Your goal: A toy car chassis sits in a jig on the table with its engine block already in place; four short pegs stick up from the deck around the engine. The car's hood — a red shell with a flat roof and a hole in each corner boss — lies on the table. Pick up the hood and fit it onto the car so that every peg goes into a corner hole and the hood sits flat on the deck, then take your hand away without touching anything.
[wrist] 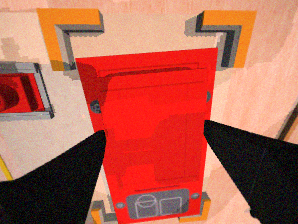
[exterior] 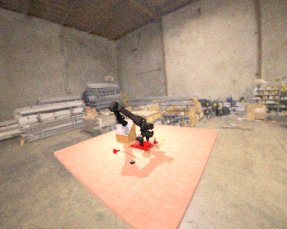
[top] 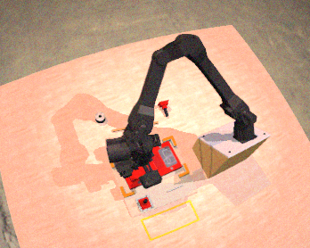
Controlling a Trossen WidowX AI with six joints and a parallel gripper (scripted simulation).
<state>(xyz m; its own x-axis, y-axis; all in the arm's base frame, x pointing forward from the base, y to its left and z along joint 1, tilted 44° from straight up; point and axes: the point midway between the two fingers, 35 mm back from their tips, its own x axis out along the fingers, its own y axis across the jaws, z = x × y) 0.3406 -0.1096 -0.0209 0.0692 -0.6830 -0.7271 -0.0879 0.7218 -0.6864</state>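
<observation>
Right now my gripper tip is right at the red hood. Round my gripper tip: white wheel 7 cm ahead, 24 cm to the right, 3 cm below; thin wooden rod 5 cm behind, 17 cm to the right, 3 cm below.
</observation>
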